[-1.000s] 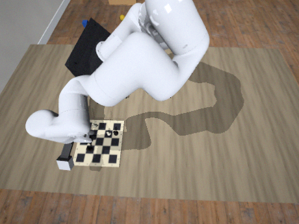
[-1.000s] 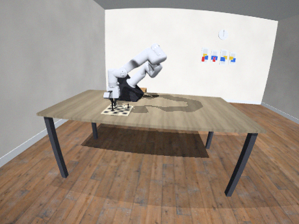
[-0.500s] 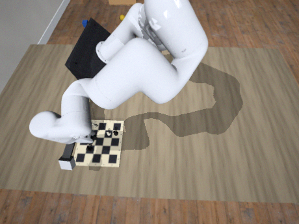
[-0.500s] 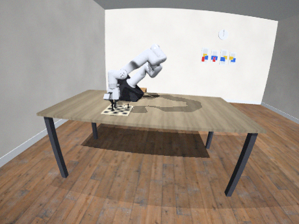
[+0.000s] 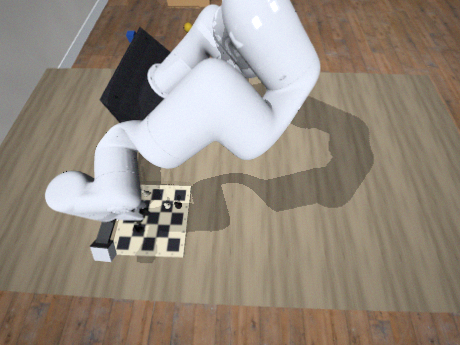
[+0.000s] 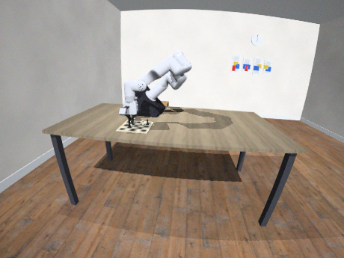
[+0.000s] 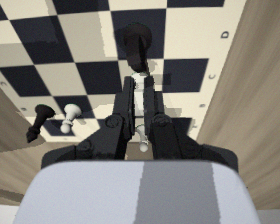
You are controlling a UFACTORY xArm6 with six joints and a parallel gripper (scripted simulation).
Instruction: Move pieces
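My hand is 4 cm short of the black piece and 2 cm above it. From my hand the other things lie so: black pawn 11 cm to the left, 5 cm behind, 1 cm below; then chessboard 4 cm to the left, 4 cm below.
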